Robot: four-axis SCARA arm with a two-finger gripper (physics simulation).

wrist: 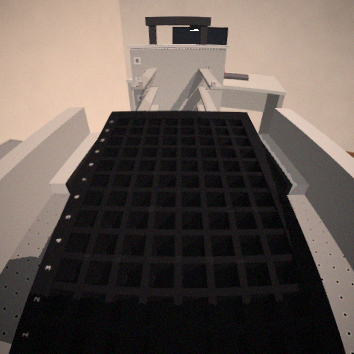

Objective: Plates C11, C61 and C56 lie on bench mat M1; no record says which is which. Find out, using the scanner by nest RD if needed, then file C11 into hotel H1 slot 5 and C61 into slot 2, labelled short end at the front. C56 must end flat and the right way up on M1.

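Places are measured from the arm's base along level axes (x right, y back, z down), in centimetres.
Pixels of known places: gripper, fingertip midpoint: [178,123].
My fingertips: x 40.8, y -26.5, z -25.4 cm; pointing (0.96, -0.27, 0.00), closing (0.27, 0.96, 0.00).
Note:
For each thing: its top centre in the pictures, then the offset to it from my fingertips. "*": a spot on its surface instead. Level surfaces: height alone.
- black well plate, middle of its top: [178,165] dz -0.2, dx -4.2, dy +1.2 cm
- dark handle, surface spot: [177,21] * dz -6.2, dx +22.4, dy -6.7 cm
- Perforated deck, its level: dz +24.1 cm
A black well plate [179,200], C11, fills the middle of the wrist view, level, its wells upward and row numbers along its left edge. Its near end is dark at the bottom, and its label does not show. My gripper [178,123] is shut on this plate, with pale pads against its left and right long sides. The hotel [175,56] stands ahead, beyond the plate's far edge. Its paired ledges, left [146,79] and right [207,79], show above that edge; the small slot tags are too blurred to read. C61, C56, M1 and the scanner do not show.
A dark handle [177,21] tops the hotel, with a dark panel [217,36] behind it. A pale side table [262,84] stands at the right behind the hotel, bearing a thin dark item [236,76]. Perforated deck [320,250] shows below, right and left.

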